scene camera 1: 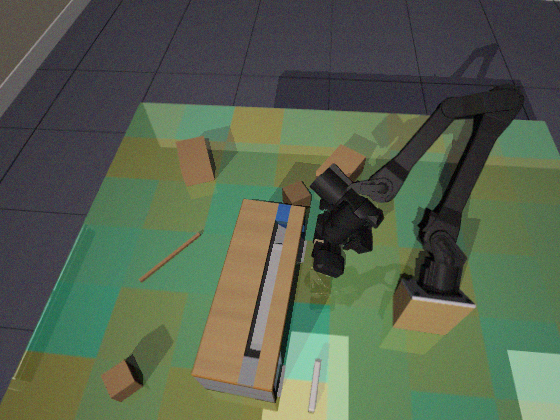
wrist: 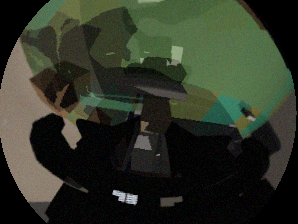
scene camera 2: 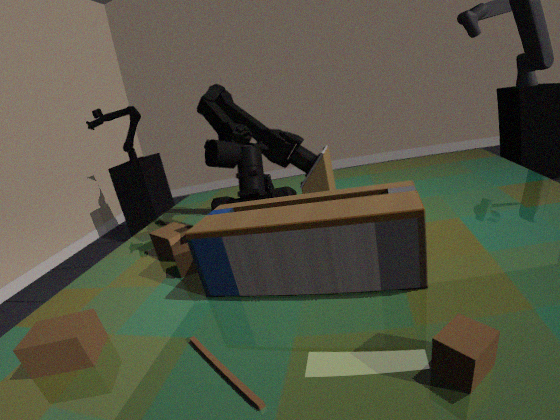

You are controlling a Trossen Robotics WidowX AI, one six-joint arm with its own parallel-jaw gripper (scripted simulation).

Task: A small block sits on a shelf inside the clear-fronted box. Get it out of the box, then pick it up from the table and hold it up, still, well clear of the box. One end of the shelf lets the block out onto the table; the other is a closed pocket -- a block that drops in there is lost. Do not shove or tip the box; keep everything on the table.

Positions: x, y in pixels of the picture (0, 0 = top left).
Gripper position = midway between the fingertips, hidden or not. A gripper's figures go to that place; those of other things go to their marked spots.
Labels:
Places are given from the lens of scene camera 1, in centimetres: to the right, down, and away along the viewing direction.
my gripper point(scene camera 1: 313, 249): 8, 9, 89
long wooden-topped box point(scene camera 1: 241, 351): -7, 25, 67

